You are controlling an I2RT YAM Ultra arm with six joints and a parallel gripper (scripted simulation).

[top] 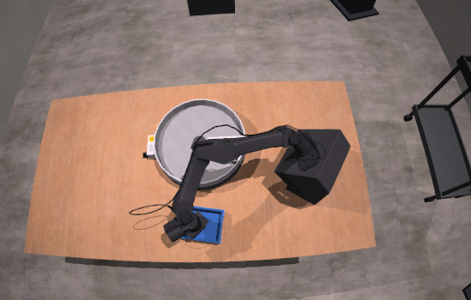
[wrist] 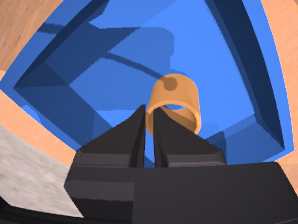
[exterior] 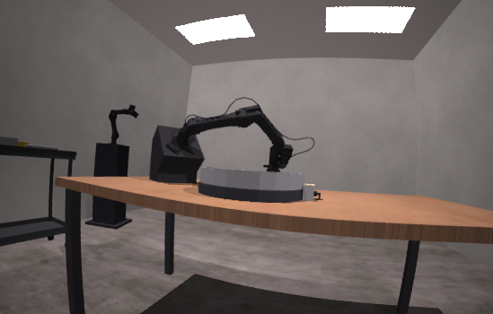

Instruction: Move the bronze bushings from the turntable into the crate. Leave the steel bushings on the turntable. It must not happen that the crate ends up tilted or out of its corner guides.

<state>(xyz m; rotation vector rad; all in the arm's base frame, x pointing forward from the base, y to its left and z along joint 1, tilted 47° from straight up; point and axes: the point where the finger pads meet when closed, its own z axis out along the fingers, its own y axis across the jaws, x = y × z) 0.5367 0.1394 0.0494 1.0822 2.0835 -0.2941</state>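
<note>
Now: hand 1 cm past the blue crate, 1 cm to the left of it and 1 cm above it. Also, from my hand: round grey turntable: 15 cm behind, 36 cm to the right, 1 cm above.
</note>
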